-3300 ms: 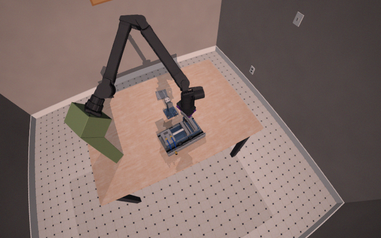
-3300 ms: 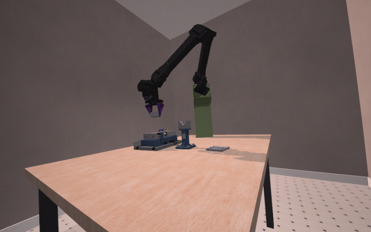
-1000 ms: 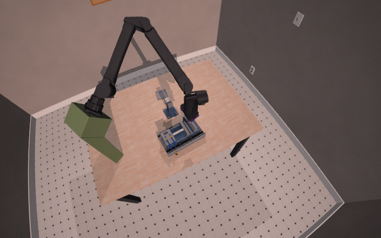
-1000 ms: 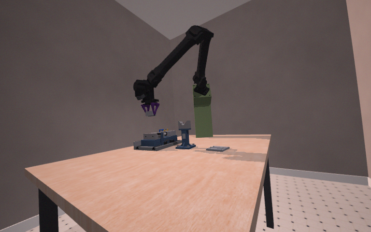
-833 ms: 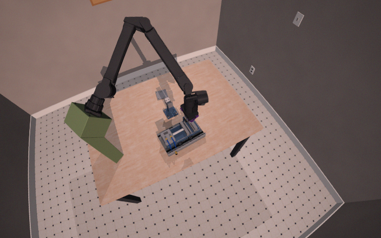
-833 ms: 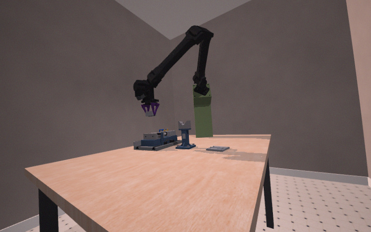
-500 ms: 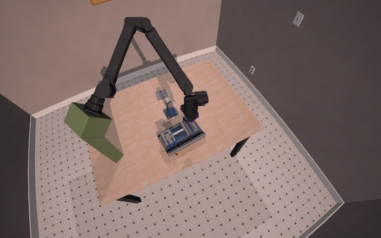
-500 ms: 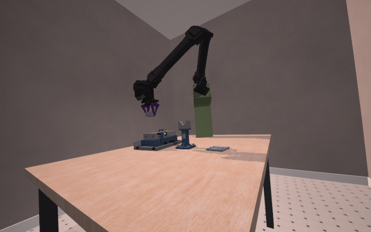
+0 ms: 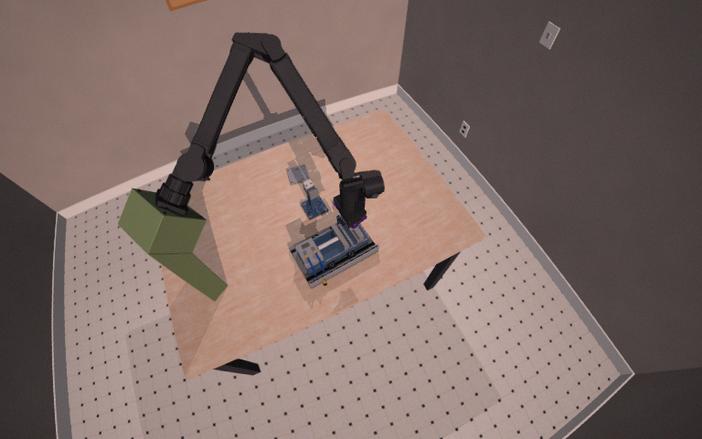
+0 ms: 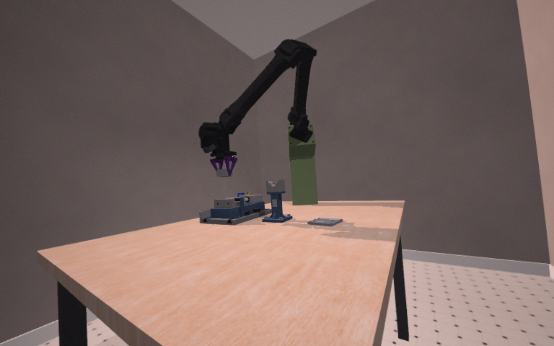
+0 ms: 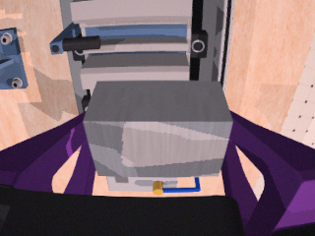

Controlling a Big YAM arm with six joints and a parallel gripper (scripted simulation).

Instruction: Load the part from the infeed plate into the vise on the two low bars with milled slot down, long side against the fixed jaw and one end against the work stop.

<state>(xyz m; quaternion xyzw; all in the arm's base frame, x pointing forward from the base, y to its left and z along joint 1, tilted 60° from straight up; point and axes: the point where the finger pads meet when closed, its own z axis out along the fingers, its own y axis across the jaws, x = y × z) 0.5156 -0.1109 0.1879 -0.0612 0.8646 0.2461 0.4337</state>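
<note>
Right now the fixed jaw is 20 mm ahead of my hand, 40 mm to the left of it and 130 mm below it. The rest, counted from my hand: work stop rod 30 mm behind, 60 mm to the left, 120 mm below; moving jaw 40 mm behind, 130 mm below; part 10 mm below.
</note>
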